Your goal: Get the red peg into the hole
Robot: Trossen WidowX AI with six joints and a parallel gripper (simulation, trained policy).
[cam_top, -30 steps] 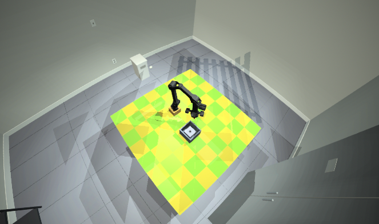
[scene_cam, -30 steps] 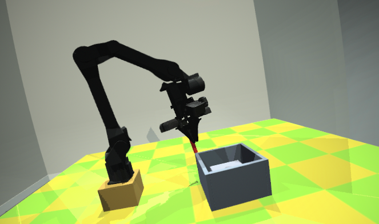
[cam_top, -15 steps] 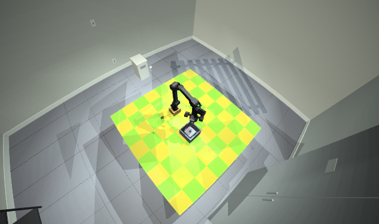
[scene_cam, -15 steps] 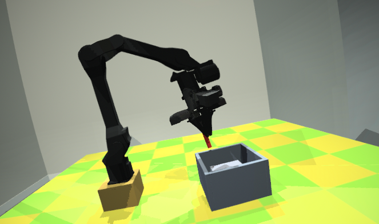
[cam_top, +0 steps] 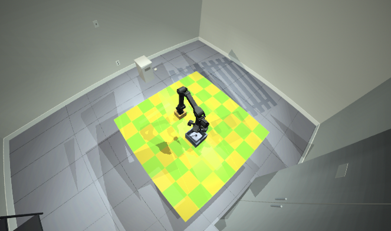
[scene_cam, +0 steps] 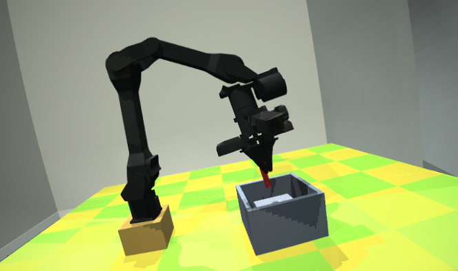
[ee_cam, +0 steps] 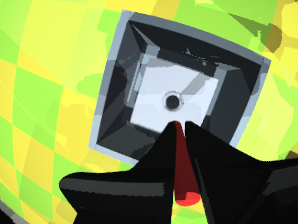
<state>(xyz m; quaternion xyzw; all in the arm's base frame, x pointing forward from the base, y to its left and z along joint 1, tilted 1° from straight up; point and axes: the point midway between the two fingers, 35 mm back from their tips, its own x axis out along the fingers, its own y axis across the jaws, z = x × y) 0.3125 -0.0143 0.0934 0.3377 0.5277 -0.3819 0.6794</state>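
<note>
Now: the red peg 10 mm behind my gripper tip and 20 mm to the left of it. Also, from my gripper tip: grey box 10 mm ahead, 110 mm below; white plate 10 mm ahead, 90 mm below.
</note>
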